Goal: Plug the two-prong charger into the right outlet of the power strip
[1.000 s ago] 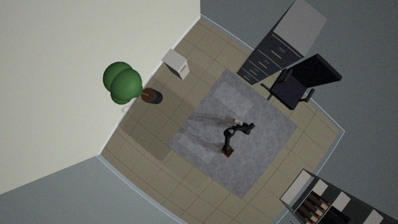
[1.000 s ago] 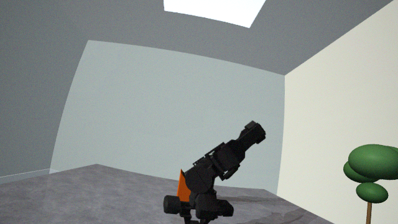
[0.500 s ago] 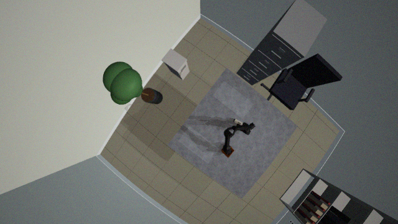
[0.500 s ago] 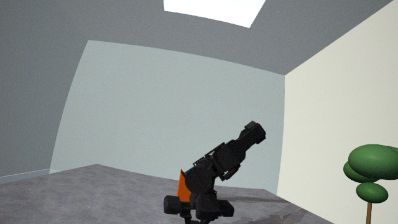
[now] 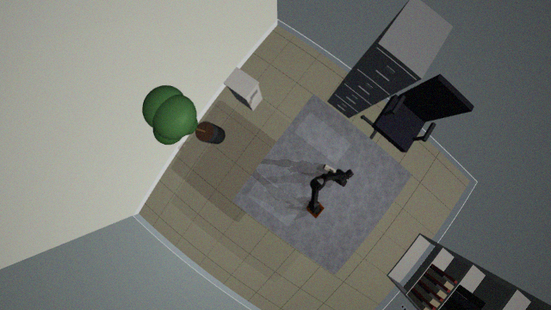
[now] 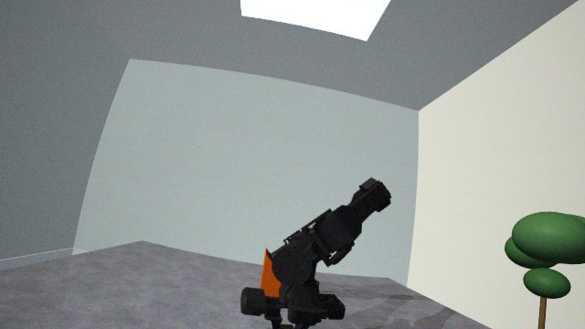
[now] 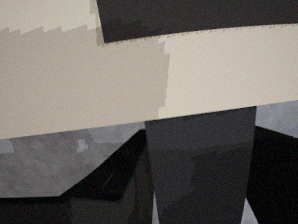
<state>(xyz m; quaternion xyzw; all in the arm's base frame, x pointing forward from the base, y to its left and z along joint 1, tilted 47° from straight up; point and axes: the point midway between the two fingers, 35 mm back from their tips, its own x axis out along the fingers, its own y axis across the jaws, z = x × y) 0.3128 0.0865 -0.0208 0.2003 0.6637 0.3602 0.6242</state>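
The dark two-prong charger lies 2 cm ahead of my gripper tip and 1 cm above it.
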